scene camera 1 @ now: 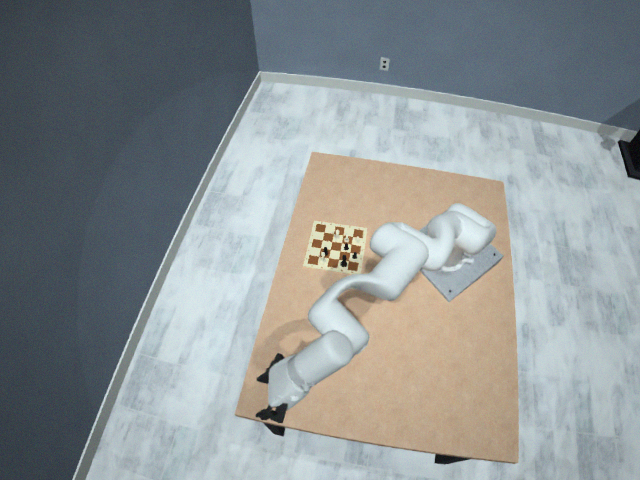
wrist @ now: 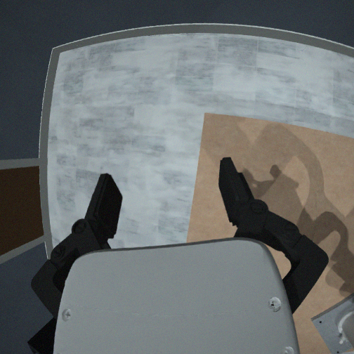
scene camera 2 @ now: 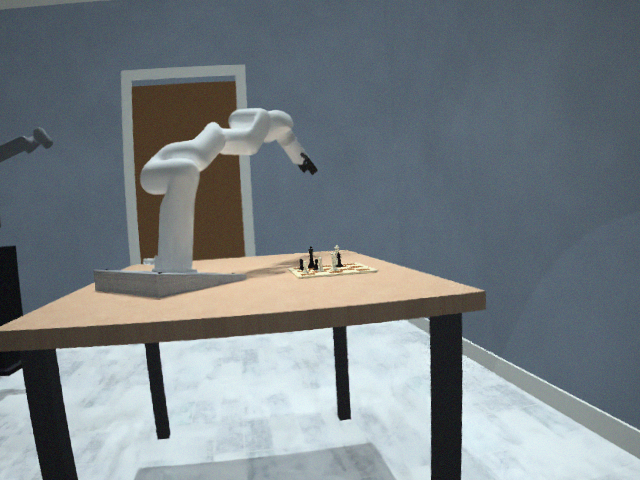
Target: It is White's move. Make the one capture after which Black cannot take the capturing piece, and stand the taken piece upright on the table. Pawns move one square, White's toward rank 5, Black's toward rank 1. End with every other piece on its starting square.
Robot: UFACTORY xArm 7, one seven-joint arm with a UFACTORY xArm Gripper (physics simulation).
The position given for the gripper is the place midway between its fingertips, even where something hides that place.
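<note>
Gripper [scene camera 1: 261, 398] in view; visible in the wrist view [wrist: 166, 178] too.
</note>
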